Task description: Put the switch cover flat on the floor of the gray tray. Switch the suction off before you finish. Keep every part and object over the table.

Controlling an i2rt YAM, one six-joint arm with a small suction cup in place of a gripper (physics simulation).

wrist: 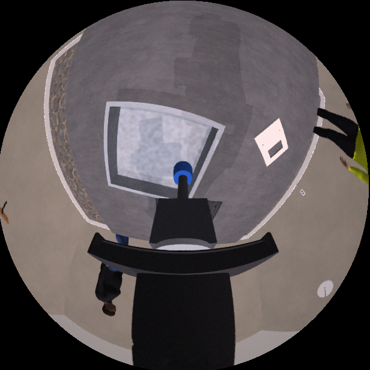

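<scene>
The switch cover (270, 137) is a thin, pale pinkish-white plate with a rectangular opening and two small holes. It lies on the dark grey table at the right of the wrist view, apart from the tray. The gray tray (129, 132) has raised light-grey walls and a mottled pale floor, and stands left of centre. My gripper, a blue suction cup (183, 172) on a black stem, shows over the tray's lower right part, with no part on it. It is open. The stem and the black arm body hide a little of the tray's near wall.
The dark grey table top (150, 60) has its edges at the far left and right. A small dark patterned item (216, 209) shows partly beside the arm body, near the tray's lower right corner. People and walls show beyond the table.
</scene>
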